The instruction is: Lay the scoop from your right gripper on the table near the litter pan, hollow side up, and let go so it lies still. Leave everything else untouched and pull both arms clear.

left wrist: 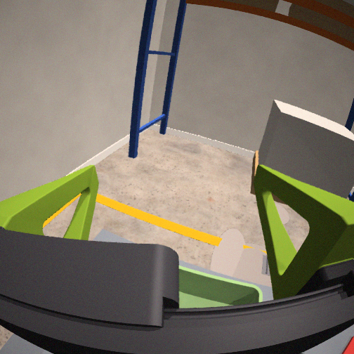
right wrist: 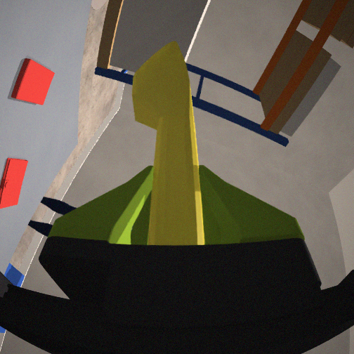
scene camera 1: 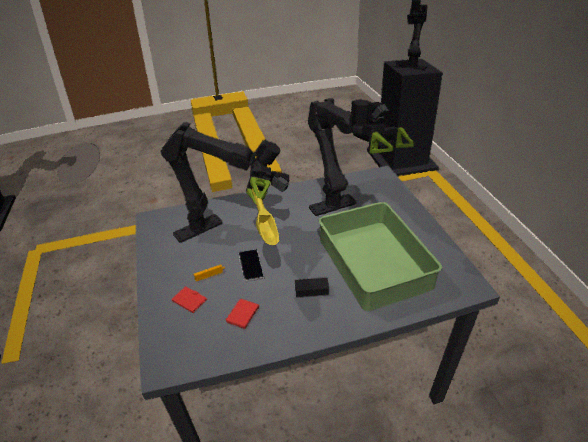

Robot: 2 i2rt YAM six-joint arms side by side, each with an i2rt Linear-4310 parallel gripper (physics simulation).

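Frame: origin at the left arm's base, x ahead, y left, z up, level; millimetres.
Seen in the pictures: left gripper, between the fingertips: (scene camera 1: 403, 147); right gripper, between the fingertips: (scene camera 1: 258, 201); left arm's base, origin of its link: (scene camera 1: 332, 205); right arm's base, origin of its link: (scene camera 1: 198, 228).
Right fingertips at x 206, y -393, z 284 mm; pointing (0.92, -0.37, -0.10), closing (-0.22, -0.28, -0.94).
Pixels of each thing's top centre, then the offset from my right fingertips to it. Level surfaces: height alone.
- table, height of its surface: dz -285 mm
- green litter pan, centre of its top: (scene camera 1: 377, 241) dz -184, dx +171, dy +365 mm
- black phone, centre of its top: (scene camera 1: 250, 263) dz -276, dx -15, dy -48 mm
- orange bar, centre of its top: (scene camera 1: 209, 269) dz -254, dx -30, dy -199 mm
- black block, centre of its top: (scene camera 1: 311, 283) dz -249, dx +195, dy +98 mm
A yellow scoop (scene camera 1: 268, 230) (right wrist: 176, 150) is held by its handle in my right gripper (scene camera 1: 258, 194) (right wrist: 175, 174), which is shut on it. In scene camera 1 the scoop is above the table (scene camera 1: 280, 340), behind the black phone, with its bowl slanting down toward the viewer and its hollow side showing. Its shadow lies on the table below. The green litter pan (scene camera 1: 402, 295) (left wrist: 220, 279) stands on the right part of the table, apart from the scoop. My left gripper (scene camera 1: 392, 142) (left wrist: 175, 173) is open and empty, raised behind the pan.
A black phone (scene camera 1: 251, 264) lies in front of the scoop. An orange bar (scene camera 1: 209, 272), two red squares, one (scene camera 1: 189, 299) (right wrist: 13, 182) farther left and one (scene camera 1: 242, 313) (right wrist: 33, 81) nearer the front, and a black block (scene camera 1: 311, 287) left of the pan lie on the table.
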